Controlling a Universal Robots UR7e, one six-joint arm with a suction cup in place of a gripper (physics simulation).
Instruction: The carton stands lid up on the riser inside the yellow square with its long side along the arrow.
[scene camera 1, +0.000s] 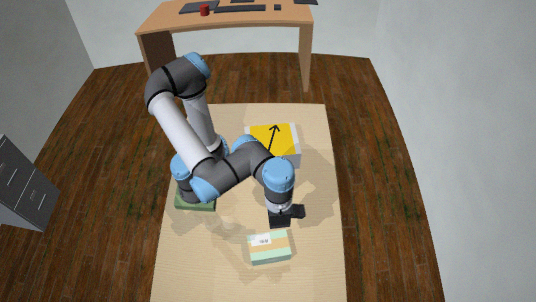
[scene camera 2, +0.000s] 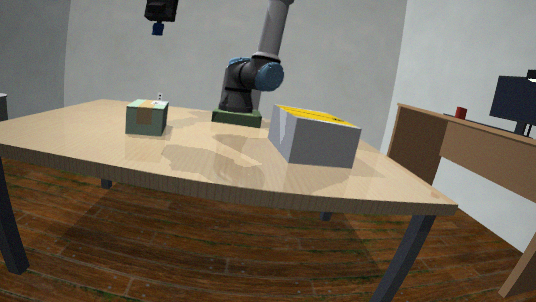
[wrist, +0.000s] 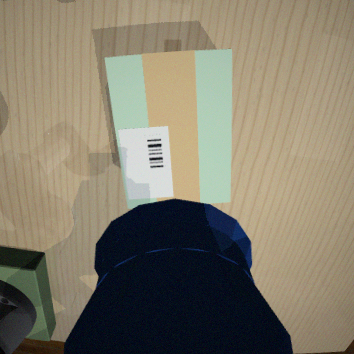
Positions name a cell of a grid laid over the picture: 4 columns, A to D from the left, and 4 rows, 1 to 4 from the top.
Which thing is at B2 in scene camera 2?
A pale green carton.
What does the riser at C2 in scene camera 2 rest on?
The table.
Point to a pale green carton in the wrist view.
At B2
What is the suction cup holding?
Nothing.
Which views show the riser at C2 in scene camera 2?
Scene camera 1 and scene camera 2 only.
